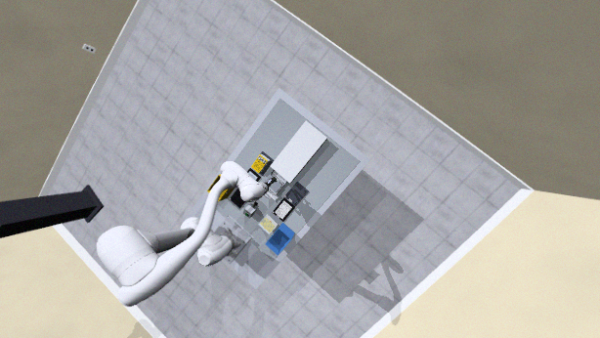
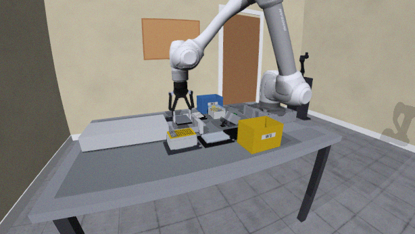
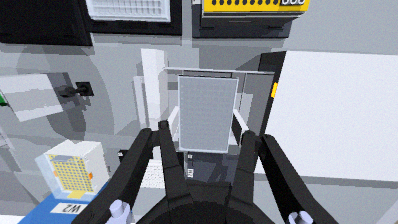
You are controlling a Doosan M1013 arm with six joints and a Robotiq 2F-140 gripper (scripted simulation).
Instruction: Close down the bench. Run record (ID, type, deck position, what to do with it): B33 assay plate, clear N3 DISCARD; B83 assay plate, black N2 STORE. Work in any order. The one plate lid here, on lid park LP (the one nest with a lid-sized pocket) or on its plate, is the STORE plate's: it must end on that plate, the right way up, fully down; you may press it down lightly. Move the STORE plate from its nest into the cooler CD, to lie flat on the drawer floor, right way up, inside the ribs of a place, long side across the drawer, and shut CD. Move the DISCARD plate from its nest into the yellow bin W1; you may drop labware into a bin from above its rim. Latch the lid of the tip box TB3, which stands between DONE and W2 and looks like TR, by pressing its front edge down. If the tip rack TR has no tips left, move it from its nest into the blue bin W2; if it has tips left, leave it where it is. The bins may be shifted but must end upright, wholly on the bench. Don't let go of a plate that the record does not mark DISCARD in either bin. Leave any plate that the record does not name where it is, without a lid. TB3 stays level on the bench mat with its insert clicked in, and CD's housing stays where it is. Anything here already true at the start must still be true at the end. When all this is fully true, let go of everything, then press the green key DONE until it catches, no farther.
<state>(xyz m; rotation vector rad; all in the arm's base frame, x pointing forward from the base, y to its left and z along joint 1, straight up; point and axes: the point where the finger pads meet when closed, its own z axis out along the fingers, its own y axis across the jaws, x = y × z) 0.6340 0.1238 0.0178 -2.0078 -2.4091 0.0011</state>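
Right now my hand is 60 mm above the drawer, 40 mm short of it and 10 mm to the right of it. Also, from my hand: see-through plate lid 10 mm below; cooler CD 170 mm ahead, 60 mm below, 30 mm to the left; black plate 20 mm below.
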